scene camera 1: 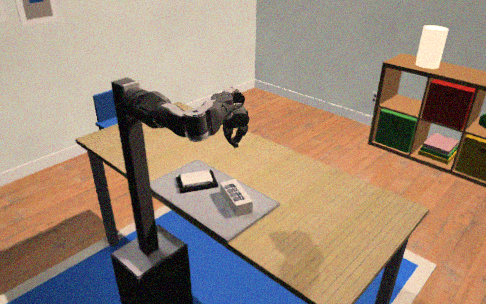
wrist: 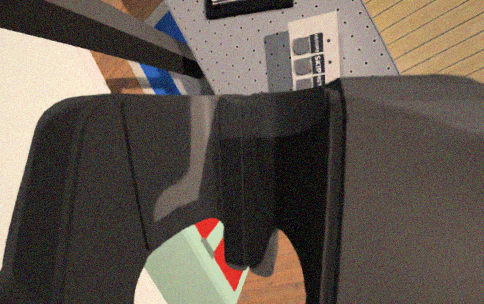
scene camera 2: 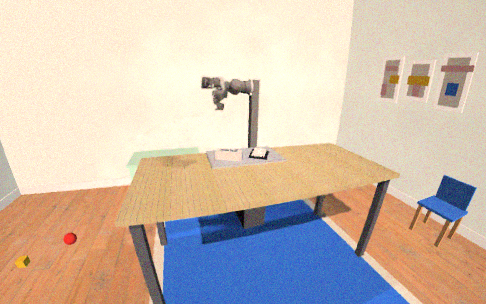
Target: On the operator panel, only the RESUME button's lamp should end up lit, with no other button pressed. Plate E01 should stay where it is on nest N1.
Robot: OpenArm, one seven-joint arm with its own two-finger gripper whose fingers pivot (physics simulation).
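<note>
The white operator panel (scene camera 1: 240, 204) (scene camera 2: 228, 156) (wrist: 332, 30) stands on the grey perforated board. In the wrist view its RESUME button (wrist: 301, 46) and SKIP button (wrist: 303, 65) show as grey discs, with small dark dots beside the labels; no lit lamp can be made out. The arm hides the other buttons there. White plate E01 (scene camera 1: 196, 178) (scene camera 2: 259, 151) lies flat on the black nest N1 (scene camera 1: 200, 188) (wrist: 250, 9). My gripper (scene camera 1: 236, 144) (scene camera 2: 219, 108) (wrist: 256, 181) is shut and empty, pointing down, high above the table and apart from the panel.
The grey board (scene camera 1: 217, 227) (scene camera 2: 275, 159) (wrist: 240, 60) lies on the wooden table (scene camera 1: 340, 200) (scene camera 2: 260, 185). The arm's dark post (scene camera 1: 137, 185) (scene camera 2: 253, 120) stands at the table's edge beside the board. A pale green object (scene camera 2: 165, 152) (wrist: 175, 265) shows beyond the table.
</note>
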